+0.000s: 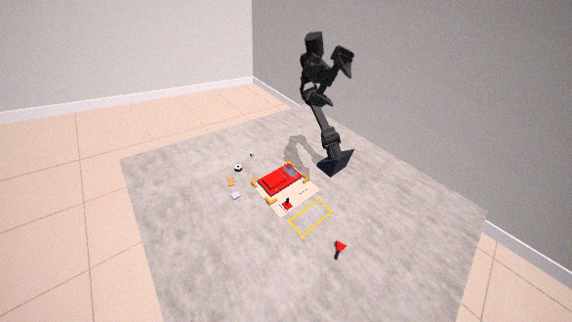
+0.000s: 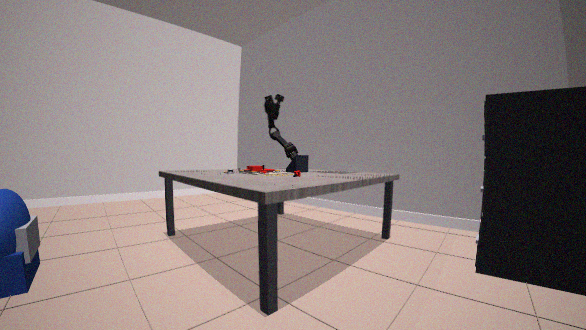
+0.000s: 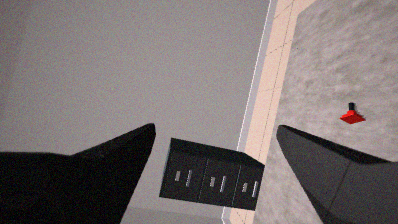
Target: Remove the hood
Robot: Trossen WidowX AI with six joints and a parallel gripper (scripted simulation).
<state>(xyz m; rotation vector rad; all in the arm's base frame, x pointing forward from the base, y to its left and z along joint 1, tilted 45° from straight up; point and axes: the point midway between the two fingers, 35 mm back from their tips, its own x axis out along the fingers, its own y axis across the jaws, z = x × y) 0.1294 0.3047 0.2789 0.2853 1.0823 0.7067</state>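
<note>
Now: gripper tip 140 mm short of the red hood, 100 mm to the left of it and 440 mm above it. Also, from my gripper tip: holder 150 mm ahead, 30 mm to the left, 440 mm below; wheel 250 mm ahead, 270 mm to the right, 470 mm below.
</note>
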